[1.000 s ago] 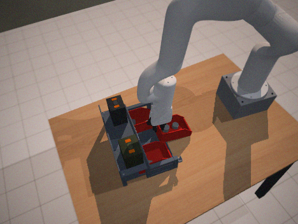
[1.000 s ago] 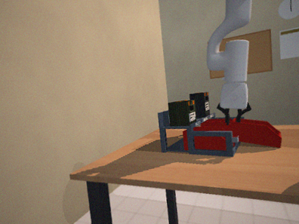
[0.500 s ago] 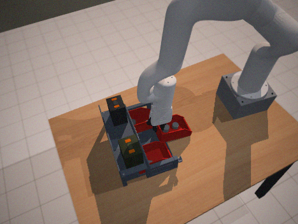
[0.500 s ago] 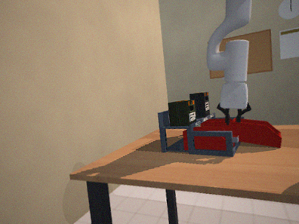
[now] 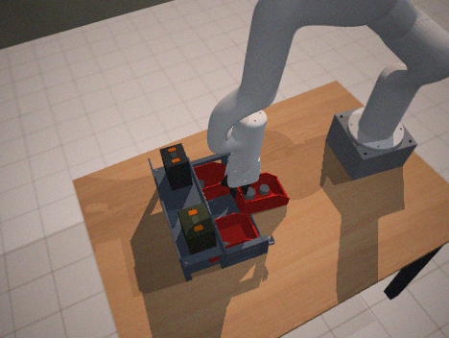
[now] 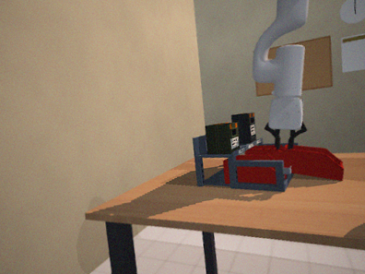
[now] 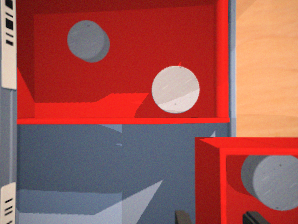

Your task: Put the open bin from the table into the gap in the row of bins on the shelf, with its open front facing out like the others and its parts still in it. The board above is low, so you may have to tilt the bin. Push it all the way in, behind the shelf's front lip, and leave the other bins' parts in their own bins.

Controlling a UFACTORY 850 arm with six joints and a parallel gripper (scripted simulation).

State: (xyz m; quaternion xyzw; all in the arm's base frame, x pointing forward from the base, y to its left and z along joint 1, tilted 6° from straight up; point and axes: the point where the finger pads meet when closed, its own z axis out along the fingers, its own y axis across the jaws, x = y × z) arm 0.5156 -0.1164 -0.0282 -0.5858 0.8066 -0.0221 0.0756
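Right now the blue-grey shelf is 100 mm ahead of my hand, 30 mm to the right of it and 40 mm below it. The rest, counted from my hand: grey disc: 90 mm to the right, 90 mm below.
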